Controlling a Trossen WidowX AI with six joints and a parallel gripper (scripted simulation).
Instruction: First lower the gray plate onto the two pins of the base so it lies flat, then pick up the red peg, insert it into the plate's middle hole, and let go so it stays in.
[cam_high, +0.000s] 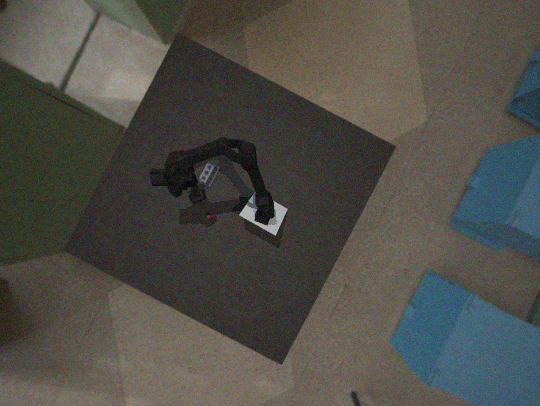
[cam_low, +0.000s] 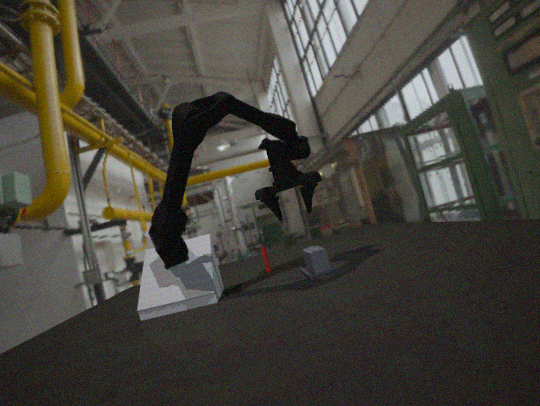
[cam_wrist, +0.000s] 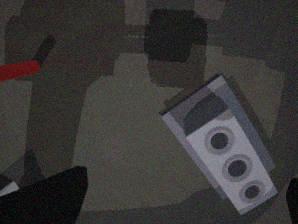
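Right now the red peg is 14 cm to the left of my gripper tip, 11 cm below it and 9 cm behind it. The rest, counted from my gripper tip: gray plate (10 cm below, 6 cm to the right, 1 cm ahead).
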